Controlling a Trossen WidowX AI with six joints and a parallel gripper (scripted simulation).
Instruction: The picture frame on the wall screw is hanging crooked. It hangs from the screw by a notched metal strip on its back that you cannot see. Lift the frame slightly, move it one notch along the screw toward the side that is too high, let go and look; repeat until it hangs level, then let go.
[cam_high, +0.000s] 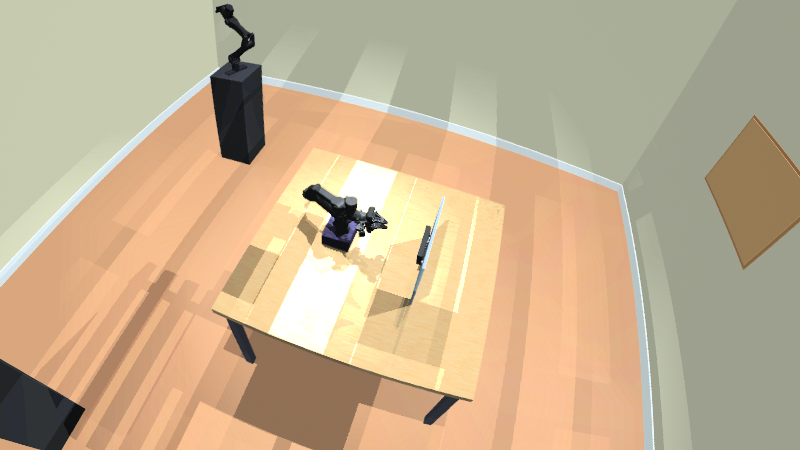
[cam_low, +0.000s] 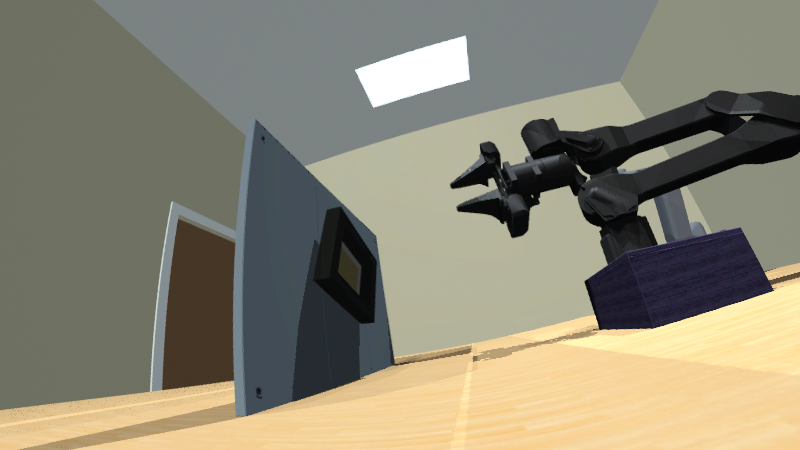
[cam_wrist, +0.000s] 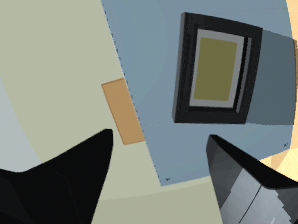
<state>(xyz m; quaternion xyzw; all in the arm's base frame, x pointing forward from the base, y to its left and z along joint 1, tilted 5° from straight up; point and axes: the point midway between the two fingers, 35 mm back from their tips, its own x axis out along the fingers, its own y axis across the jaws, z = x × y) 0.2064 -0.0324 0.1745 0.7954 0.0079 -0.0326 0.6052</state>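
Now: gripper tip 20 cm short of the picture frame, 2 cm to the right of it and 9 cm above it. The rest, counted from my gripper tip: wall panel: 21 cm ahead, 1 cm to the left, 11 cm below.
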